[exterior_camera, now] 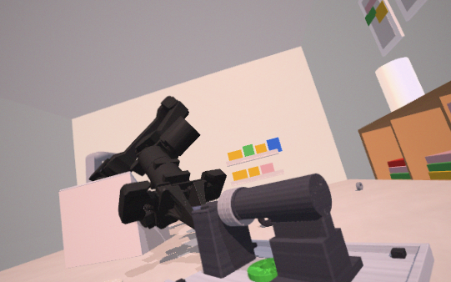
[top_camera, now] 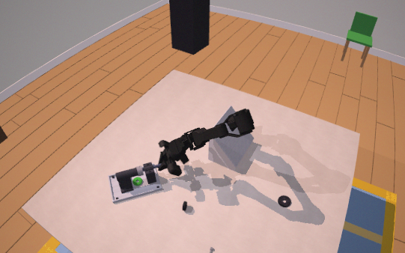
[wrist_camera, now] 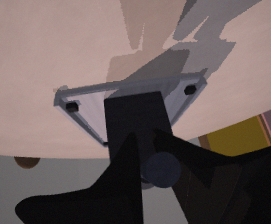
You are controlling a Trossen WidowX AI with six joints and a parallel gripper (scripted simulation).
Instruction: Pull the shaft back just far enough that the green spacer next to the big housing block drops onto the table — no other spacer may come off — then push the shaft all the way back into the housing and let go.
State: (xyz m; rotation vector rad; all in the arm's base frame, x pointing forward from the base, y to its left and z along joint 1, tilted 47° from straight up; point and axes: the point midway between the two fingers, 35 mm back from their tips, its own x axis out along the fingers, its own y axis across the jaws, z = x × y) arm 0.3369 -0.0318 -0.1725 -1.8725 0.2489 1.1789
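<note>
My gripper tip is 90 mm short of the green spacer, 60 mm to the left of it and 50 mm above it. From my gripper tip the other things lie so: dark ring (200 mm to the left, 70 mm ahead, 30 mm below); then shaft (40 mm ahead, 20 mm to the right, 20 mm above).
</note>
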